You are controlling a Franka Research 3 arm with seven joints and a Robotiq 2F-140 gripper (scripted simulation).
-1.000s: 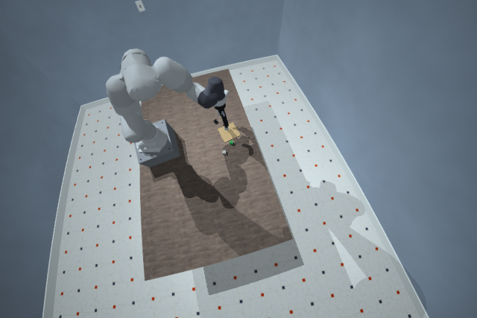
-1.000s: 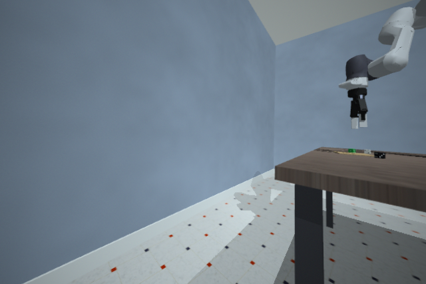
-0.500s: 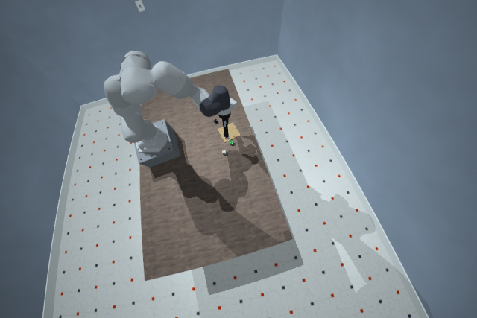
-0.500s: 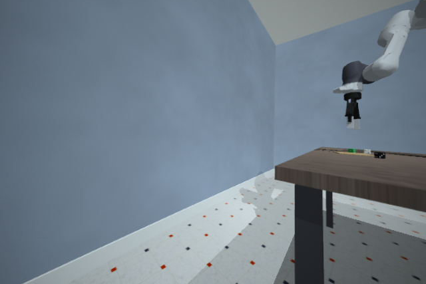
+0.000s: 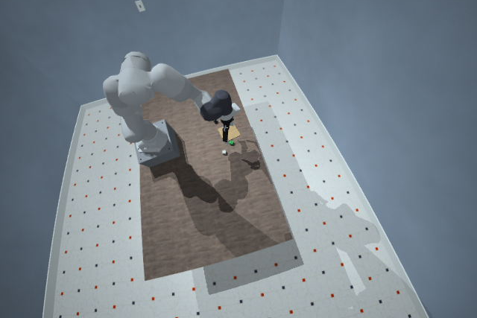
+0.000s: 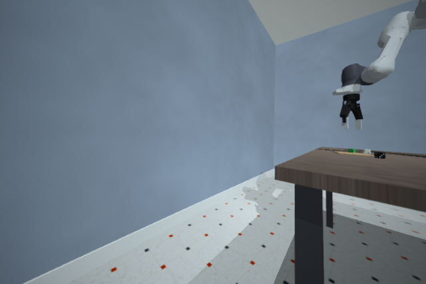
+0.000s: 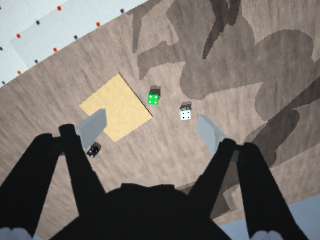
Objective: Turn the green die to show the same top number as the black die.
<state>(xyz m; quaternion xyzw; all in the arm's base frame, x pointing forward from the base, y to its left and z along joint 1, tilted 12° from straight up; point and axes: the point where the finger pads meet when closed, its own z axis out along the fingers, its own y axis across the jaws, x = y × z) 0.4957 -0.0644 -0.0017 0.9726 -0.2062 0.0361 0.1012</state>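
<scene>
Right now my hand is 14 cm above the green die. Round my hand: white die (14 cm below, 6 cm to the right, 6 cm behind); then tan mat (15 cm below, 11 cm to the left); then black die (23 cm to the left, 14 cm below, 8 cm behind).
</scene>
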